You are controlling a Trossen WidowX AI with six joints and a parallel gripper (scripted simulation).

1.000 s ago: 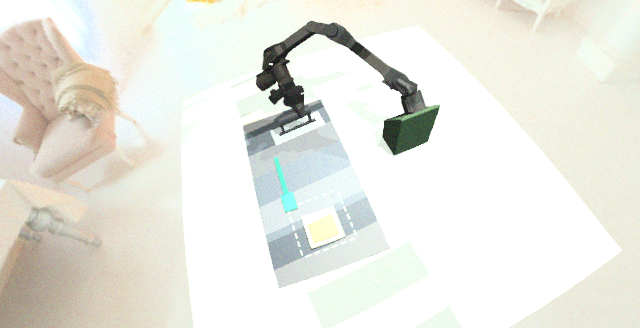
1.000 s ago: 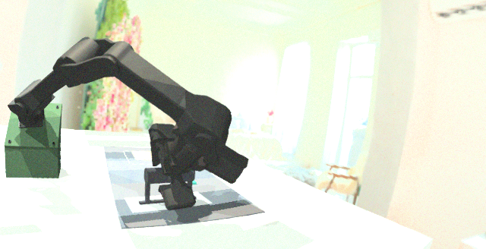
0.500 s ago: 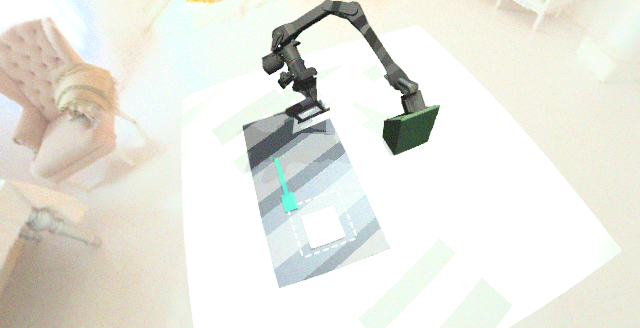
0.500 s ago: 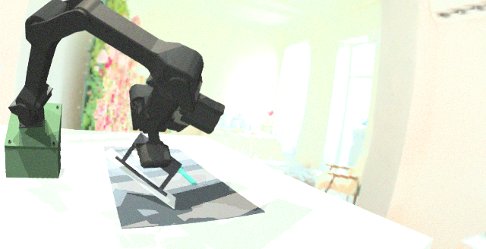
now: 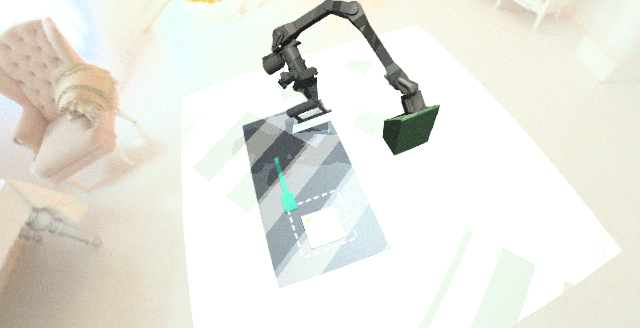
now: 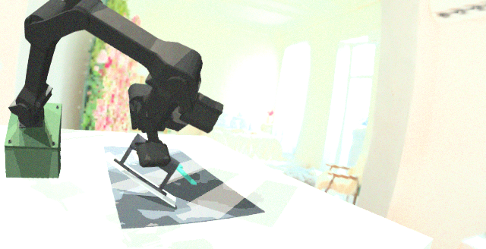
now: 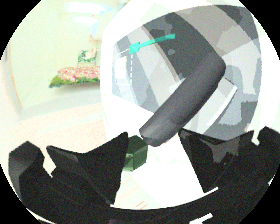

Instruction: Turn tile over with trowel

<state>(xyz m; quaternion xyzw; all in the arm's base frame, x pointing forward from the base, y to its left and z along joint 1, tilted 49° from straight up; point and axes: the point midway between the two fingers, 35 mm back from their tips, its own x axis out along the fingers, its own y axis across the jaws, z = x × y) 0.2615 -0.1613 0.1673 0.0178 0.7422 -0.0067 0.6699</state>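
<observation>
My gripper tip is 40 mm above the trowel, 10 mm to the left of it and 10 mm short of it. From my gripper tip the other things lie so: teal l-shaped strip: 210 mm ahead, 170 mm to the left, 140 mm below; then tile: 350 mm to the left, 150 mm ahead, 140 mm below; then grey mat: 160 mm to the left, 160 mm below, 140 mm ahead.
</observation>
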